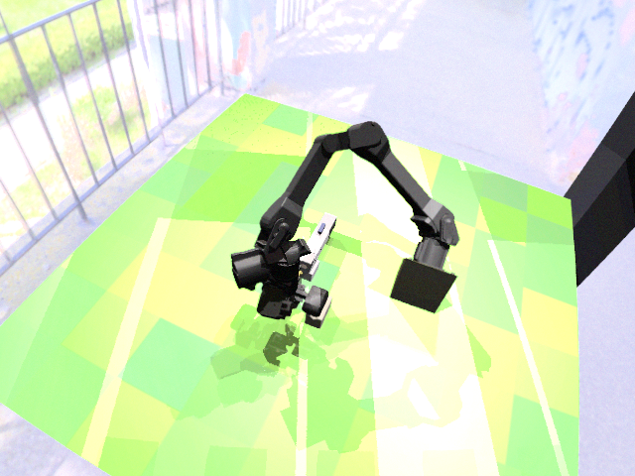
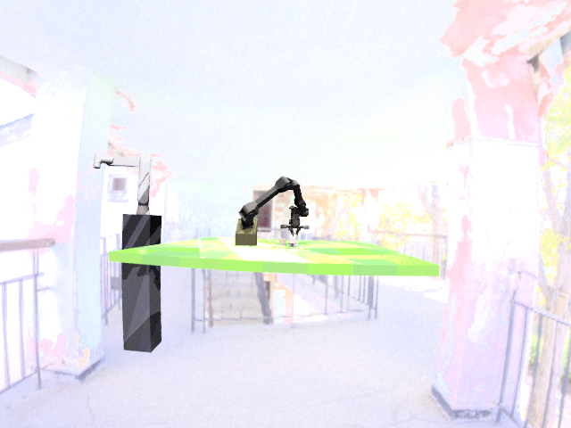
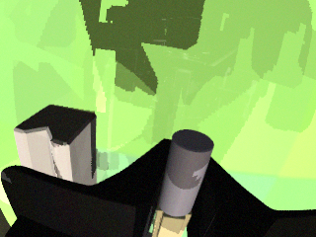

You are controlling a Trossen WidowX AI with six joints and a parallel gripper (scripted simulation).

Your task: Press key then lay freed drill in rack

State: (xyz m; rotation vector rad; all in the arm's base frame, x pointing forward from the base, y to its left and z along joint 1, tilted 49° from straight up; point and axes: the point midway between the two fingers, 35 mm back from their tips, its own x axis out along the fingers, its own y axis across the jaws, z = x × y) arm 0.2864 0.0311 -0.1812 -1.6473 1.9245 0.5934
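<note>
Now: the yellowish drill 4 cm to the right of my gripper tip and 3 cm above it. Round my gripper tip: dark rack 8 cm behind, 3 cm to the right, 1 cm below.
</note>
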